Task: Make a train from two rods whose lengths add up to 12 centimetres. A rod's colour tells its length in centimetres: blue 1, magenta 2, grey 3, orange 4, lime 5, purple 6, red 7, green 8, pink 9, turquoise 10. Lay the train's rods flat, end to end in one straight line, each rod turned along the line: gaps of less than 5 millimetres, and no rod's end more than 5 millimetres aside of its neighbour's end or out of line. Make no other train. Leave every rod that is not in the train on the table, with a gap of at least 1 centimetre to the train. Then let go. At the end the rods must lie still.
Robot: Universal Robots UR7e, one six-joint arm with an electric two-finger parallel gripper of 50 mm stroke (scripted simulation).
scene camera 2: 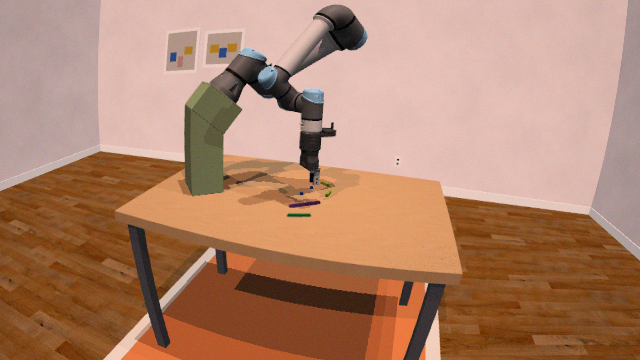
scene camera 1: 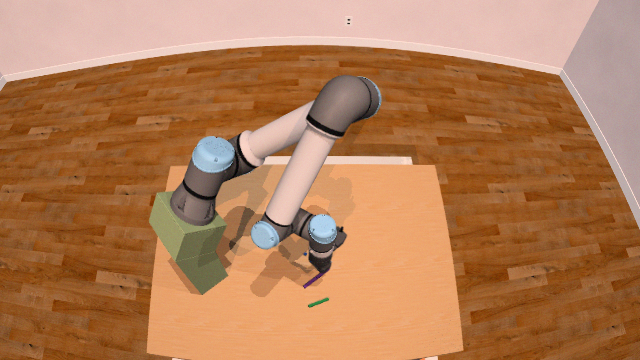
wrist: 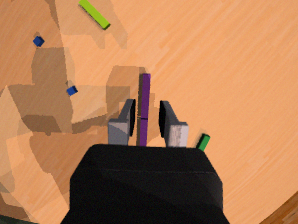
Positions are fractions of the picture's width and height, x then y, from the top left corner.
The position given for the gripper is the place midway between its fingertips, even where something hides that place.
Observation:
In view: the gripper (scene camera 2: 0.49,0.51).
The gripper shows as well in the wrist view (wrist: 0.49,0.50).

